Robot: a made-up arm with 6 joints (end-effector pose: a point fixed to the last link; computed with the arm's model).
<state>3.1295 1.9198 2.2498 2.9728 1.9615 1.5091</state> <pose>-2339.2 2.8 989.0 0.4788 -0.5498 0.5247 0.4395</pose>
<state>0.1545 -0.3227 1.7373 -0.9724 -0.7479 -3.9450</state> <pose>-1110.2 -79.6 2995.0 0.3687 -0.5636 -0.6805 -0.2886</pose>
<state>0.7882 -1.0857 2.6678 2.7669 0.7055 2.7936</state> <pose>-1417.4 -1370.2 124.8 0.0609 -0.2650 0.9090 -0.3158</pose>
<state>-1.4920 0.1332 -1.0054 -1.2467 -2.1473 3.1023</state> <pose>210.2 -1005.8 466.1 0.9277 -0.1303 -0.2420 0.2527</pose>
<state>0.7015 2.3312 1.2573 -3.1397 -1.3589 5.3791</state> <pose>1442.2 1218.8 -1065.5 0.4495 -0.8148 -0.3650 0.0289</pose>
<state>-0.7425 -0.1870 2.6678 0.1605 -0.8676 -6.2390</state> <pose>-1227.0 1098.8 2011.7 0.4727 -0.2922 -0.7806 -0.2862</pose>
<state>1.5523 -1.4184 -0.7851 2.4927 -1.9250 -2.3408</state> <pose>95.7 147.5 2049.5 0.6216 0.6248 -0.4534 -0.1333</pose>
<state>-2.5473 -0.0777 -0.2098 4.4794 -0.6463 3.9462</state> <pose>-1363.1 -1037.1 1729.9 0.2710 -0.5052 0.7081 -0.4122</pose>
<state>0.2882 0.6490 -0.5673 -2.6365 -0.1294 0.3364</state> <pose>1445.0 439.1 12.5 0.3951 0.7422 0.3475 -0.4151</pose>
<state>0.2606 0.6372 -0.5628 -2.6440 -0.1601 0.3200</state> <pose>1474.5 406.1 35.1 0.3788 0.7633 0.3316 -0.4049</pose>
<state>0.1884 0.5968 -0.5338 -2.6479 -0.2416 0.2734</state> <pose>1575.5 319.3 127.3 0.3421 0.8180 0.2884 -0.3614</pose>
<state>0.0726 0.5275 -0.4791 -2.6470 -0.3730 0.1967</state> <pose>1723.0 153.8 307.1 0.2885 0.8910 0.2172 -0.2750</pose>
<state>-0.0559 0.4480 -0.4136 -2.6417 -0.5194 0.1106</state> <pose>1839.5 -63.9 540.3 0.2387 0.9471 0.1400 -0.1628</pose>
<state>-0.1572 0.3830 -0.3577 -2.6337 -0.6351 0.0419</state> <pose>1887.2 -251.2 748.6 0.2099 0.9719 0.0845 -0.0644</pose>
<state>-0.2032 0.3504 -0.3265 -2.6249 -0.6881 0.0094</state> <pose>1897.3 -338.4 860.6 0.2024 0.9772 0.0623 -0.0144</pose>
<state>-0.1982 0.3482 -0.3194 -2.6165 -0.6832 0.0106</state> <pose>1903.9 -329.4 874.1 0.2075 0.9759 0.0660 -0.0122</pose>
